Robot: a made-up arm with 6 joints.
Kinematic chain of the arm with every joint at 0, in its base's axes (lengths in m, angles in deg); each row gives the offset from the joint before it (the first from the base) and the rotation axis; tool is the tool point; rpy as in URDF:
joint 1: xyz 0 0 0.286 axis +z
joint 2: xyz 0 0 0 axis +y
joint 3: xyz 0.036 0 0.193 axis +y
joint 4: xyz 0.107 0 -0.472 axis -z
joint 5: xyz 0 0 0 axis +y
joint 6: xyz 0.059 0 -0.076 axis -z
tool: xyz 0 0 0 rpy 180 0 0
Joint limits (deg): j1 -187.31..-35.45 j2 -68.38..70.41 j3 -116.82..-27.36 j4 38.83..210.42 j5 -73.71..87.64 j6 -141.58..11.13
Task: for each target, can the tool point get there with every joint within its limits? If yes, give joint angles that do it. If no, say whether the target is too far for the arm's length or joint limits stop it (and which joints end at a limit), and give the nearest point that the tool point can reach.
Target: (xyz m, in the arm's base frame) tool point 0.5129 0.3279 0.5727
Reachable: no: joint limits stop it (at a limit: joint 2, joint 3, joint 4, joint 5) | nearest point 0.3251 0.2078 0.8095 | short by 0.325 m
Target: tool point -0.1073 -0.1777 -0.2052
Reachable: yes | joints -119.90 52.82 -43.48 193.51 49.27 -81.68
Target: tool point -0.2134 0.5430 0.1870
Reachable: no: joint limits stop it (at a limit: joint 1, joint 3) | nearest point -0.3371 0.1387 0.1619 | short by 0.424 m
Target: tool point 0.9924 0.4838 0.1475
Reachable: no: too far | nearest point 0.4726 -0.2463 0.1475 | short by 0.896 m
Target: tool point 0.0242 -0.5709 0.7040
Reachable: yes | joints -87.94 2.69 -99.34 176.34 74.51 -11.80
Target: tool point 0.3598 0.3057 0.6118
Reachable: no: joint limits stop it (at a limit: joint 2, joint 3, joint 4, joint 5) | nearest point 0.2940 0.2498 0.8095 | short by 0.216 m
